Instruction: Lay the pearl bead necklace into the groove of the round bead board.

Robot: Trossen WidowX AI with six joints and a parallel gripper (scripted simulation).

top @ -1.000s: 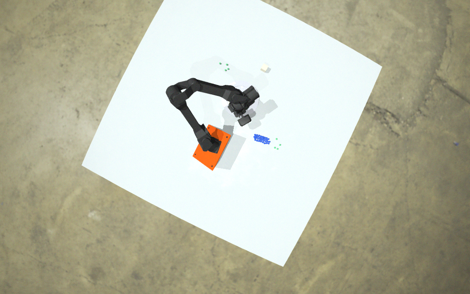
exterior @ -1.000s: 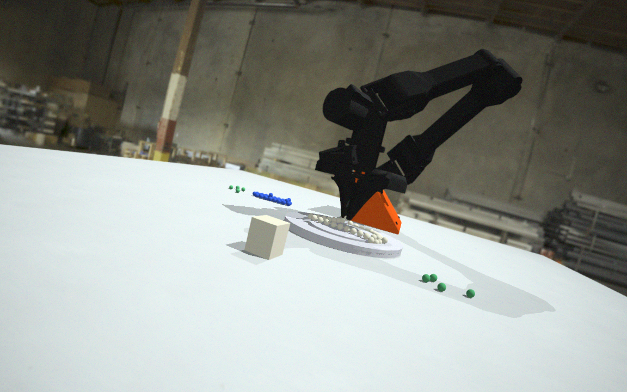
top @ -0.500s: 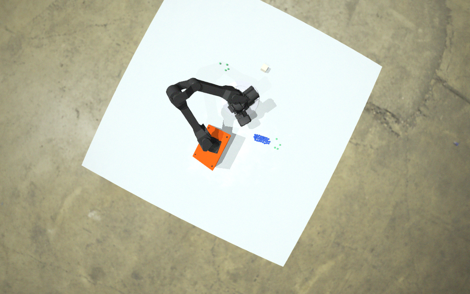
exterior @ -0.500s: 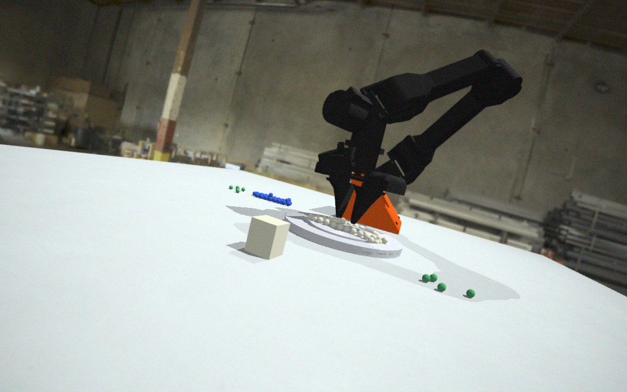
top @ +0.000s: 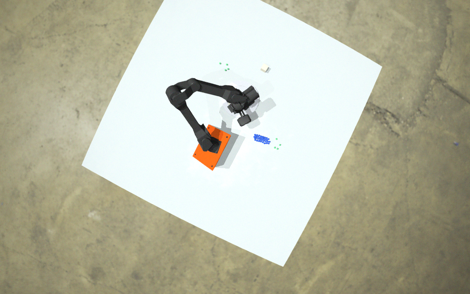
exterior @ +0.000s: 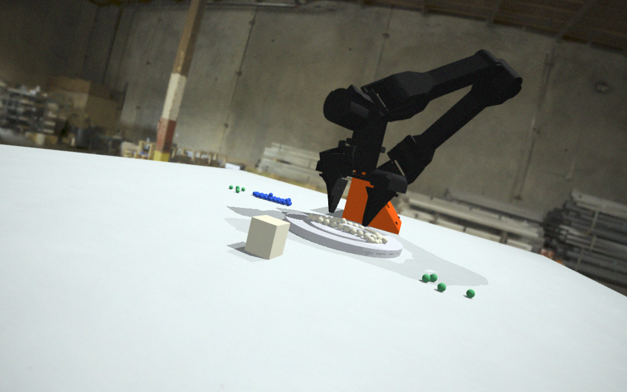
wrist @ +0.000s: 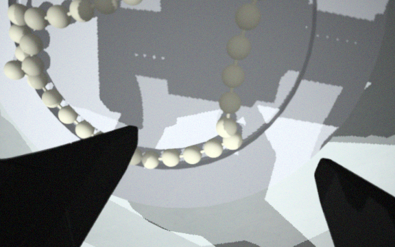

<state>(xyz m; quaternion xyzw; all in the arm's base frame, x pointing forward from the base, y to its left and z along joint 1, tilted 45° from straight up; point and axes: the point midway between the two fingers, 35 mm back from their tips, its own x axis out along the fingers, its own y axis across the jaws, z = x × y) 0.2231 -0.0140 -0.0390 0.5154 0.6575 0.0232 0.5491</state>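
My gripper tip is now 6 cm short of the round bead board and 1 cm above it. The rest, counted from my gripper tip: cream cube 27 cm ahead, 6 cm to the right.
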